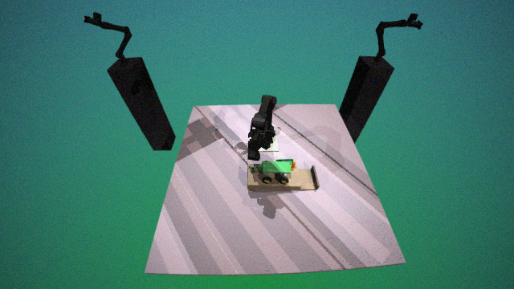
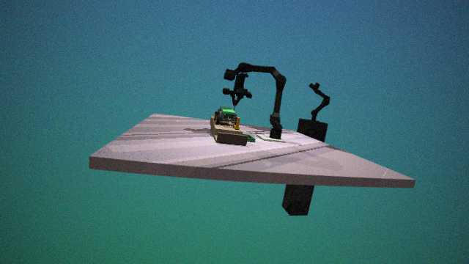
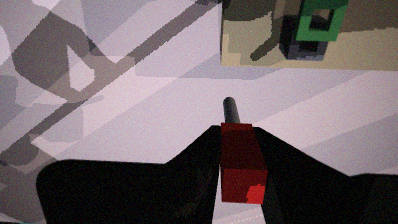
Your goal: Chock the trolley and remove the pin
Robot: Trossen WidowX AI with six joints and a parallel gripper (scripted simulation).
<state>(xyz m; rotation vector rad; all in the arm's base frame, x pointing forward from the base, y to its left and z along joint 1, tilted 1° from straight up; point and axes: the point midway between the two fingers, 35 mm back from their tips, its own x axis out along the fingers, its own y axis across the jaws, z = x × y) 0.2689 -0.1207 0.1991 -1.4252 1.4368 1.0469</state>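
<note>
Right now my gripper tip is 24 cm to the right of the yellow chock, 10 cm above it and 2 cm short of it. Round my gripper tip: red-headed stop pin right at my gripper tip; then green-topped trolley 14 cm to the left, 7 cm below, 7 cm ahead; then tan ramp 14 cm to the left, 13 cm below, 7 cm ahead.
</note>
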